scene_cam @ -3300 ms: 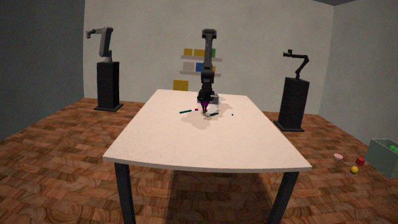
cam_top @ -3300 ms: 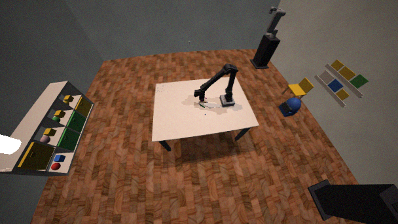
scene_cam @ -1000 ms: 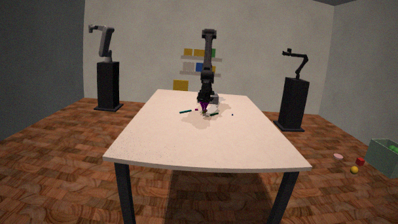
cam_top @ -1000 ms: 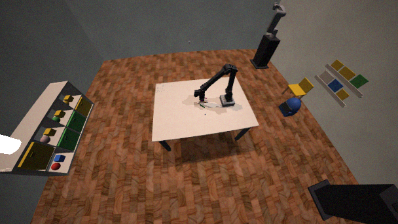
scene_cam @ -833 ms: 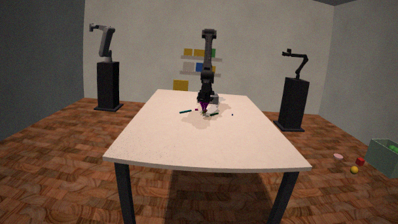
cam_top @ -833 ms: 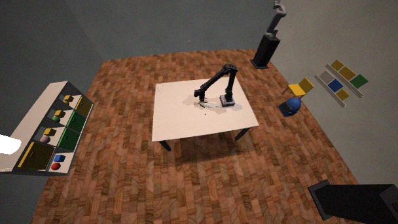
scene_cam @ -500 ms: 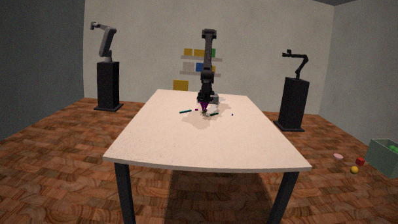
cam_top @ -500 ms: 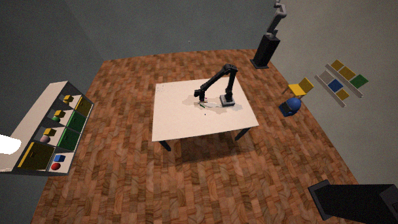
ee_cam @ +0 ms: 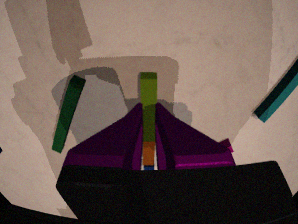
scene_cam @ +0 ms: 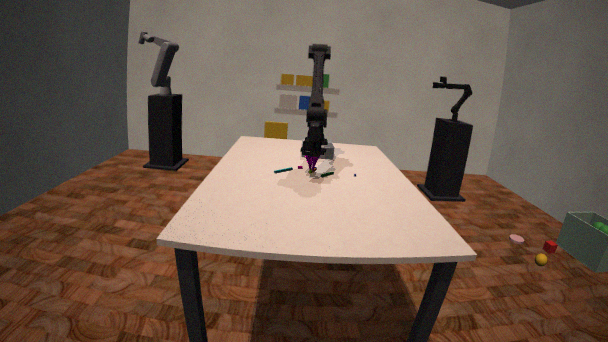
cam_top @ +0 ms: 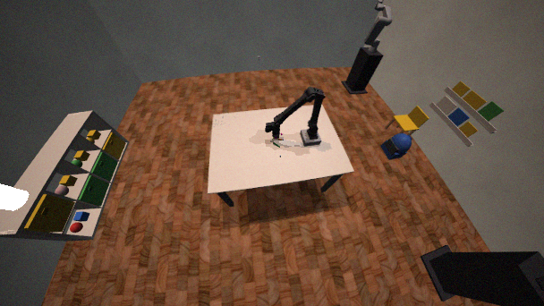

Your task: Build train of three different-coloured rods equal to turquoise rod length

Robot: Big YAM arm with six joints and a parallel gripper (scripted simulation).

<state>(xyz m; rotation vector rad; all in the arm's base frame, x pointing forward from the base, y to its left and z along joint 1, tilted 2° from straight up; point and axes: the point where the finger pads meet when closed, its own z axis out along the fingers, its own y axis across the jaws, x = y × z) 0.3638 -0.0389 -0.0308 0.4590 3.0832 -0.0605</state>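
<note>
My gripper is now 1 cm above the lime rod. From my hand the other things lie so: magenta rod 7 cm behind, 5 cm to the right, 2 cm below; orange rod 4 cm behind, 1 cm to the left, 2 cm below; green rod 7 cm to the left, 2 cm below.
</note>
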